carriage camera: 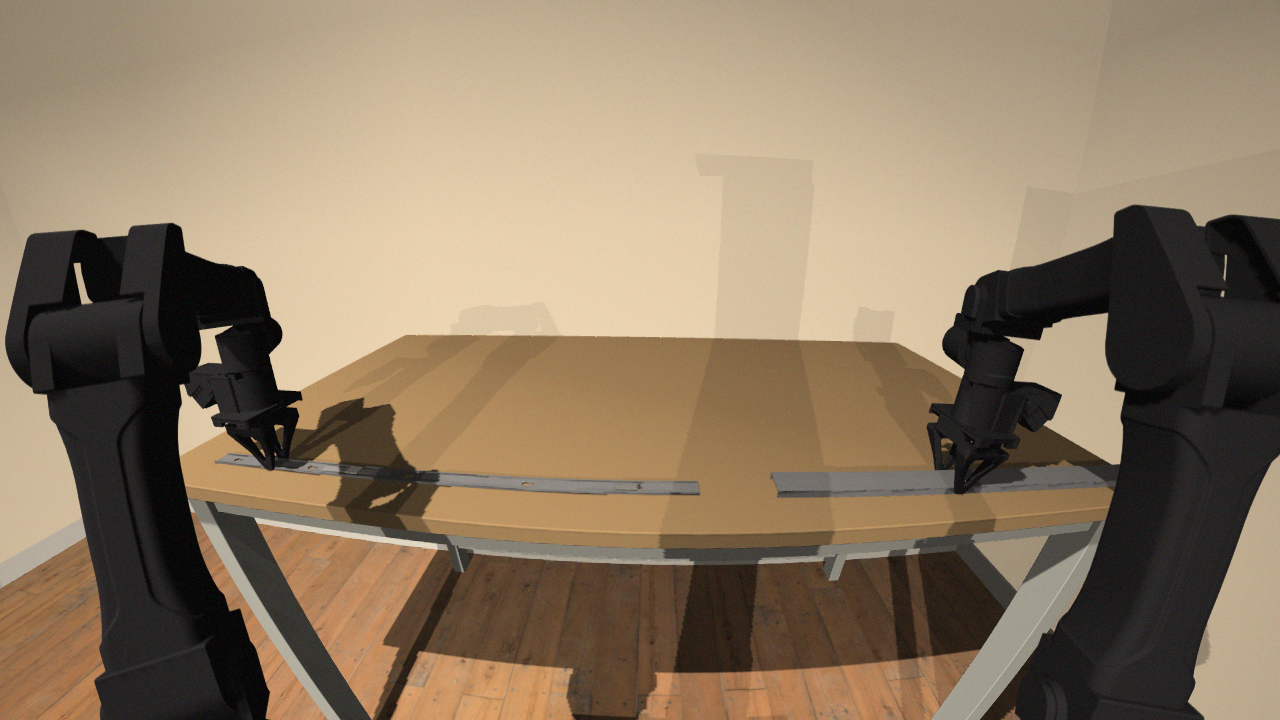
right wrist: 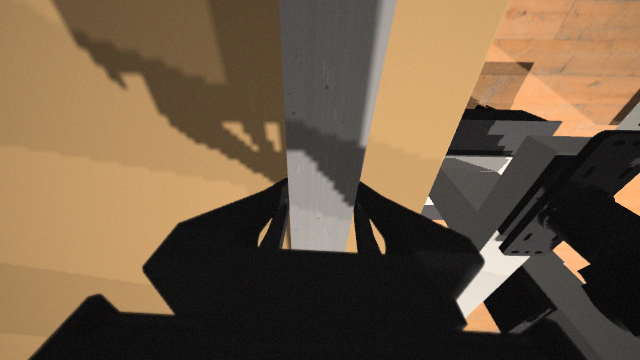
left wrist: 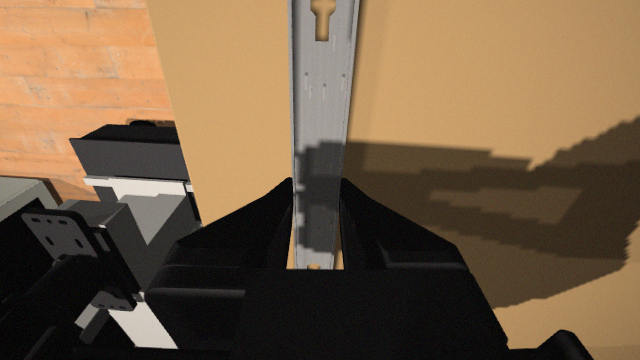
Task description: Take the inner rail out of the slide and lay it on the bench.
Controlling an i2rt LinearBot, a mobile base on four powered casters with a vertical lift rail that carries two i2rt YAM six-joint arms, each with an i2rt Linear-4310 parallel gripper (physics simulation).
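Pixels of known places: left gripper, fingertip midpoint: [carriage camera: 277, 464] [left wrist: 316, 187]; right gripper, fingertip midpoint: [carriage camera: 948, 484] [right wrist: 322, 187]; left arm's base at its link origin: [left wrist: 90, 264]; right arm's base at its link origin: [right wrist: 563, 203].
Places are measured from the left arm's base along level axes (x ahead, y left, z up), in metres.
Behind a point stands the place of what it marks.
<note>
The inner rail [carriage camera: 572, 485] @(z 0.099, x 0.319, y -0.234 m) [left wrist: 322, 115] @(z 0.099, x 0.312, y 0.262 m), a long narrow grey strip with keyhole slots, runs low along the bench [carriage camera: 581, 402] @(z 0.096, x 0.567, y -0.206 m) at the left of the carriage view. The wider grey slide [carriage camera: 863, 483] @(z 0.107, x 0.312, y -0.612 m) [right wrist: 325, 100] @(z 0.107, x 0.313, y -0.805 m) runs along the front right. A gap of bench shows between their near ends, so they are apart. My left gripper [carriage camera: 278, 462] @(z 0.097, x 0.311, y 0.222 m) [left wrist: 316, 187] @(z 0.097, x 0.311, y 0.222 m) is shut on the inner rail near its left end. My right gripper [carriage camera: 950, 480] @(z 0.097, x 0.313, y -0.749 m) [right wrist: 322, 187] @(z 0.097, x 0.313, y -0.749 m) is shut on the slide. Whether the inner rail touches the bench is unclear. The slide's far right end is hidden behind the right arm.
The bench's front edge [carriage camera: 581, 539] @(z 0.082, x 0.242, y -0.256 m) runs close in front of both parts. Its pale metal legs [carriage camera: 268, 582] @(z -0.169, x 0.300, y 0.360 m) [carriage camera: 1029, 600] @(z -0.172, x 0.305, y -1.024 m) stand below on the wood floor. A wall [carriage camera: 581, 179] @(z 0.529, x 1.027, y -0.141 m) stands behind the bench. Shadows of the arms cross the bench top.
</note>
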